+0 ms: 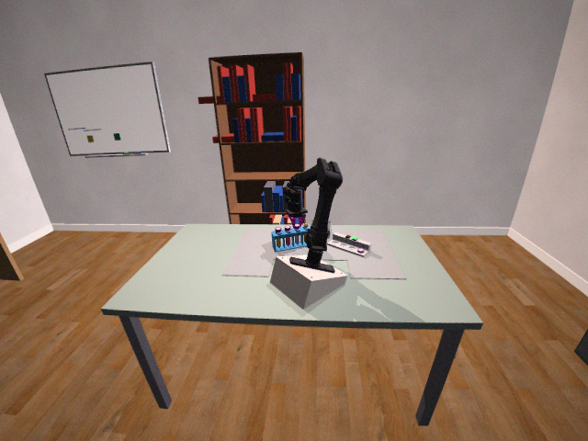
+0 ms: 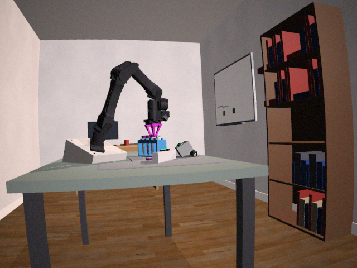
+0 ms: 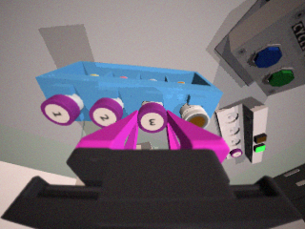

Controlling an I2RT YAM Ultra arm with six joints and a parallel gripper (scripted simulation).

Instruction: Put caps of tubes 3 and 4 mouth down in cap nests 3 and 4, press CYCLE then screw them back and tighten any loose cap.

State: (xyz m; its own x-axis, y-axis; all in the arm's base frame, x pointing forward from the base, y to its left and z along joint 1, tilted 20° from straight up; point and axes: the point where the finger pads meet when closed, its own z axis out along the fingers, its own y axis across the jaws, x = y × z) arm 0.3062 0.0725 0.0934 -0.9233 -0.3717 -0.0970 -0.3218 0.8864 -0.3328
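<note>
Right now the purple cap is 320 mm to the right of my hand, 120 mm behind it and 100 mm below it. Round my hand: grey key desk 140 mm to the right, 110 mm ahead, 60 mm below; blue cycle key 120 mm to the right, 100 mm ahead, 50 mm below; green ready key 160 mm to the right, 90 mm ahead, 50 mm below.
</note>
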